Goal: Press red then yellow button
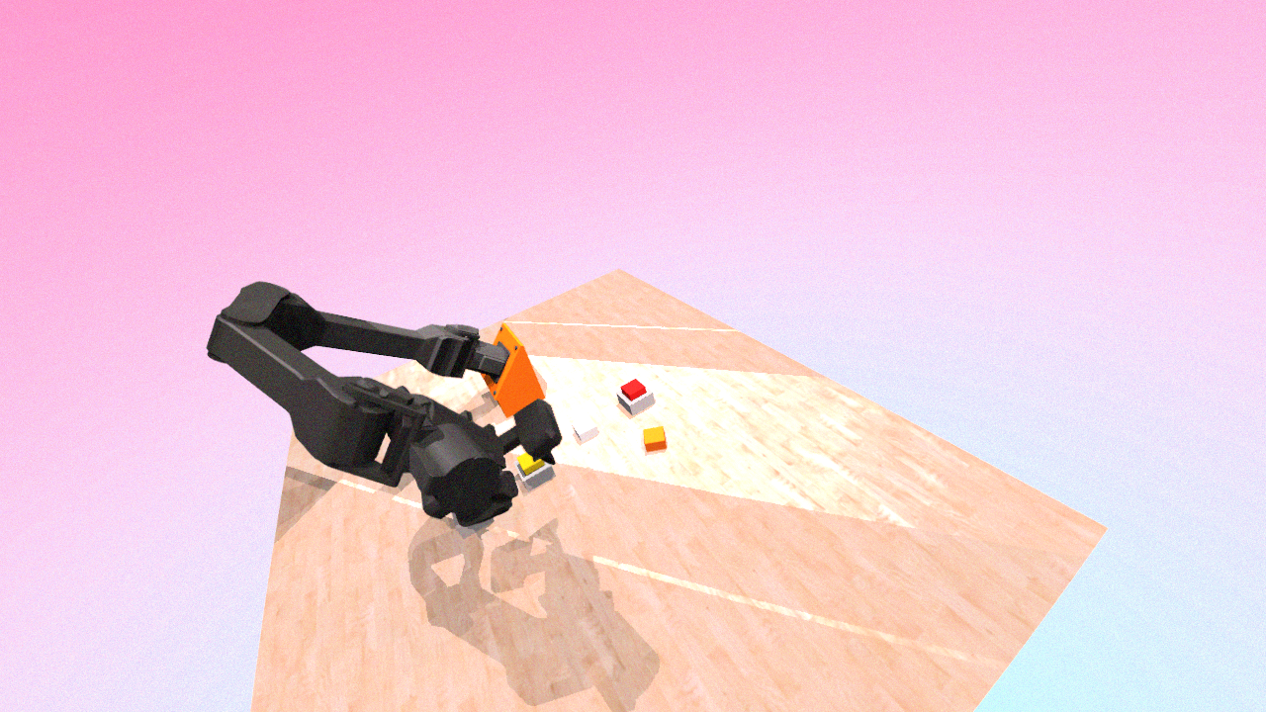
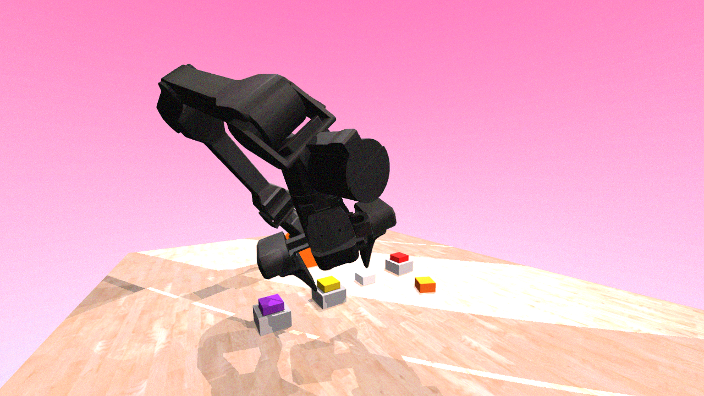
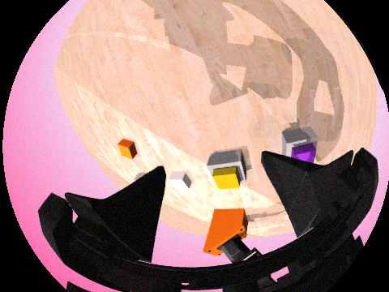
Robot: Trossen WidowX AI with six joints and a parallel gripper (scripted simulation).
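My gripper tip is now 90 mm past the red button, 230 mm to the right of it and 40 mm above it. The rest, counted from my gripper tip: yellow button (70 mm behind, 20 mm to the left, 40 mm below); then white block (90 mm behind, 120 mm to the left, 60 mm below); then purple button (60 mm behind, 90 mm to the right, 40 mm below).
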